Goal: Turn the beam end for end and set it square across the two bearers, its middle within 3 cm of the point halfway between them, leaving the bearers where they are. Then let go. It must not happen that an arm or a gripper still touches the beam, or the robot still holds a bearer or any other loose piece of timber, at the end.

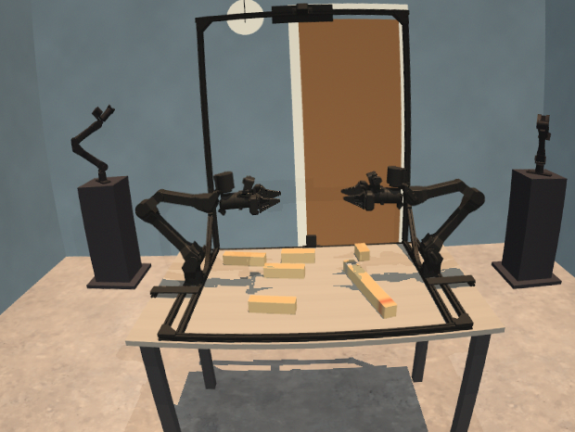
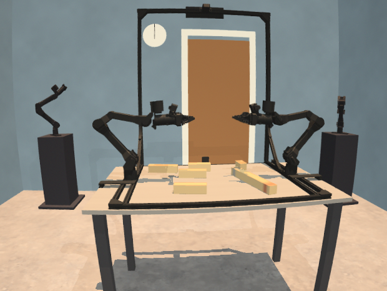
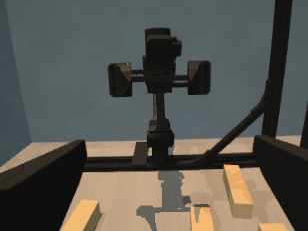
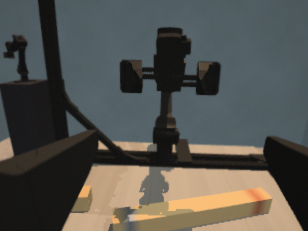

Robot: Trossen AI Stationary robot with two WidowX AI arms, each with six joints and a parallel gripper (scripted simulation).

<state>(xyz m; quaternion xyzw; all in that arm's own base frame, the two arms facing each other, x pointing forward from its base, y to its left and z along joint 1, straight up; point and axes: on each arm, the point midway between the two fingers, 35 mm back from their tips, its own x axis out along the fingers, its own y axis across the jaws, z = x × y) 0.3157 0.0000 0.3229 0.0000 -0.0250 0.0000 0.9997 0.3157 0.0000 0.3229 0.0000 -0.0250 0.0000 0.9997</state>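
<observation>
My left hand is 80 mm short of the beam, 50 mm to the right of it and 320 mm above it.
</observation>
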